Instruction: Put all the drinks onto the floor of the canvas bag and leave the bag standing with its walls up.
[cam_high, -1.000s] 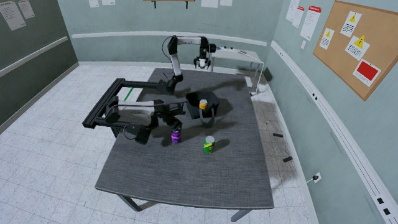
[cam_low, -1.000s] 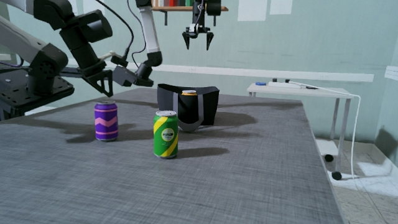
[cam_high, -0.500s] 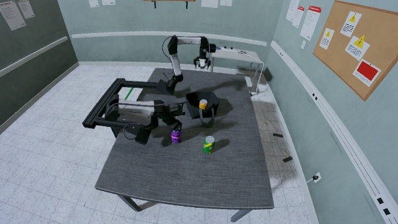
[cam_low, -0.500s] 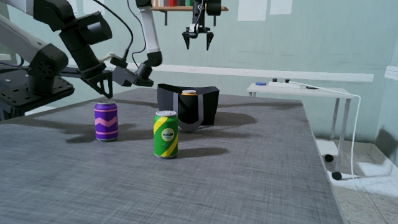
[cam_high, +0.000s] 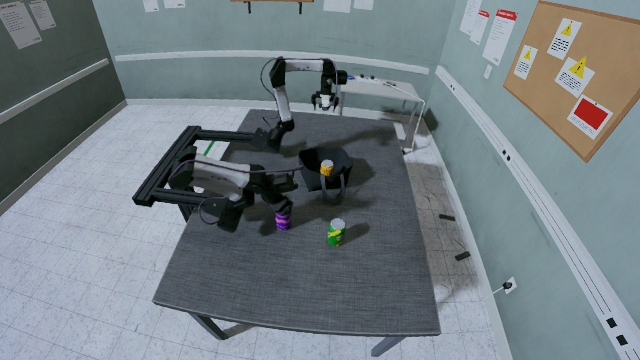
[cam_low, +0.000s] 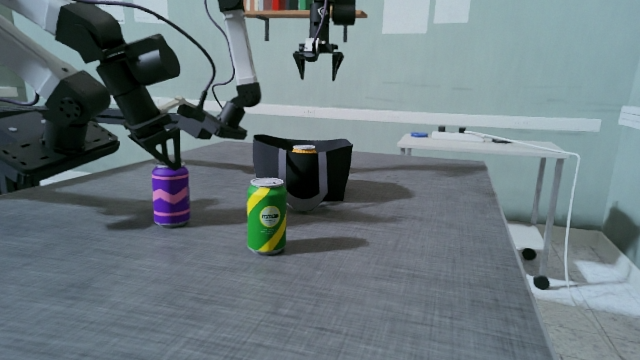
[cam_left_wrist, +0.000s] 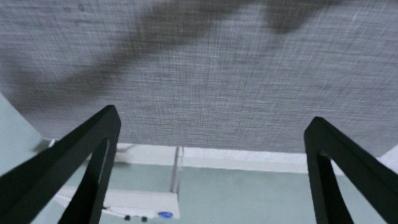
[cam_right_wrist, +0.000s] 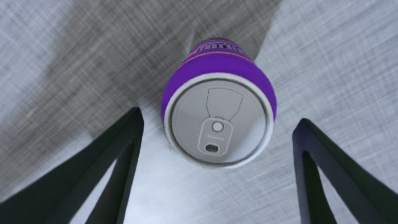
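Observation:
Now: the purple can 60 mm below my right hand. Round my right hand: yellow can: 230 mm ahead, 30 mm to the right, 60 mm below; then orange can: 120 mm ahead, 330 mm to the left, 60 mm below.

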